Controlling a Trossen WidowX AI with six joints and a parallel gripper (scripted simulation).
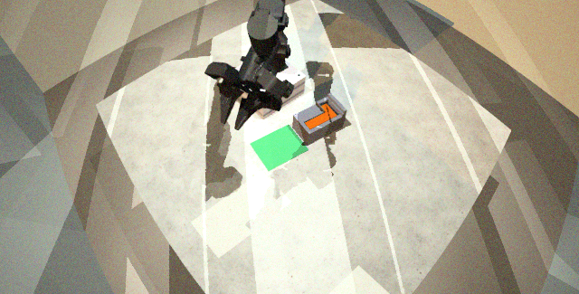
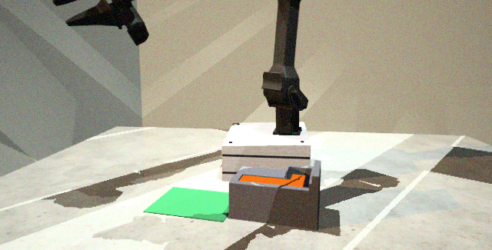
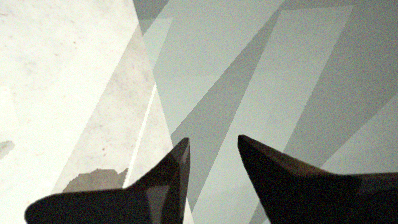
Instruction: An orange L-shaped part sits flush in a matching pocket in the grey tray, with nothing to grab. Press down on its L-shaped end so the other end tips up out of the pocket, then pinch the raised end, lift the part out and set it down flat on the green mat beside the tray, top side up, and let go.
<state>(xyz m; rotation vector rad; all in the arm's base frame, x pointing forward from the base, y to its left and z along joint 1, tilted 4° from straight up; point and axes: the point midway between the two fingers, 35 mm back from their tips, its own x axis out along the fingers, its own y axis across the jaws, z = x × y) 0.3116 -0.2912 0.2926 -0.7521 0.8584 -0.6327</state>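
Right now the orange L-shaped part is 100 mm behind my gripper tip, 350 mm to the left of it and 290 mm below it. From my gripper tip the other things lie so: green mat 100 mm behind, 180 mm to the left, 350 mm below.
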